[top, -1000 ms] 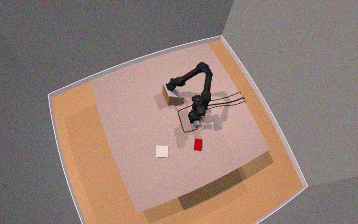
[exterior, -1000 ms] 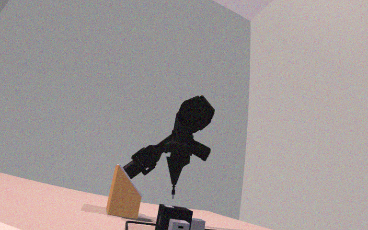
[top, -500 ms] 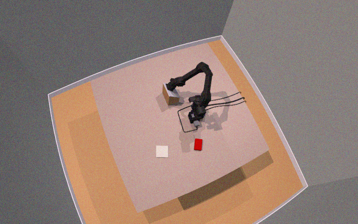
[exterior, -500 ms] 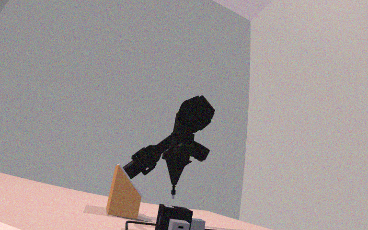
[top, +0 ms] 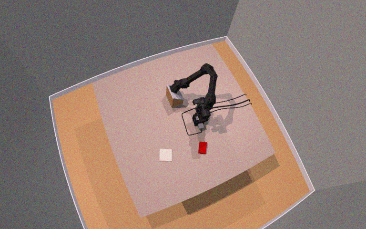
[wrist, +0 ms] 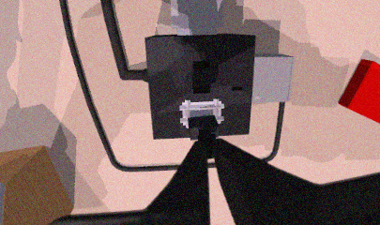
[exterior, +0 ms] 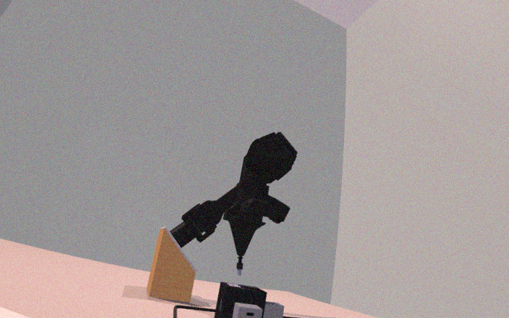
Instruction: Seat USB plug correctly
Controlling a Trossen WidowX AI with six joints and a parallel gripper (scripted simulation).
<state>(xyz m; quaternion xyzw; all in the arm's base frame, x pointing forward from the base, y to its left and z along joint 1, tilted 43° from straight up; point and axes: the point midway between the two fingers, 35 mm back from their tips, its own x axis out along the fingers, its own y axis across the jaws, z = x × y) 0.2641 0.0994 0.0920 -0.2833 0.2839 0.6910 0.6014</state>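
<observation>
The USB plug is 2 cm below my gripper tip. Also, from my gripper tip: red block (24 cm ahead, 12 cm below, 2 cm to the right); USB socket (7 cm below); white block (32 cm to the right, 22 cm ahead, 13 cm below).
</observation>
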